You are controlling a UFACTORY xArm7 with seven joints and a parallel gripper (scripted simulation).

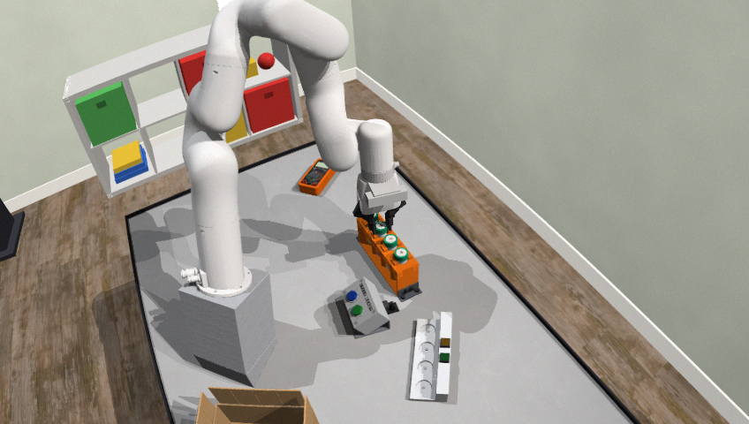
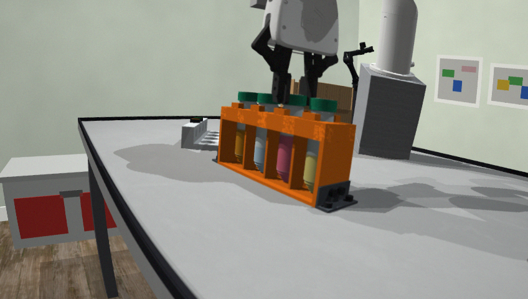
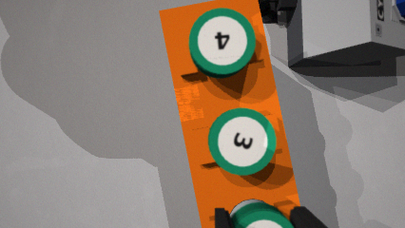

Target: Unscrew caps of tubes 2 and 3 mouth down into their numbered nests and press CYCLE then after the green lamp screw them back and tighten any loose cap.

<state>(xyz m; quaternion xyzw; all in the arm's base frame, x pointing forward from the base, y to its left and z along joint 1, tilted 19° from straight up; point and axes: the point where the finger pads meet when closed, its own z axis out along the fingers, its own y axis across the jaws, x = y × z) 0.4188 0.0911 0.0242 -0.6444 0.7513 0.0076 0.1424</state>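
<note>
Now: hand 1 cm above the cap 2. Round my hand: tube 3 threaded neck: 5 cm to the right, 1 cm below; then cap 1: 5 cm to the left, 2 cm below; then cap 3: 5 cm to the right, 2 cm below.
</note>
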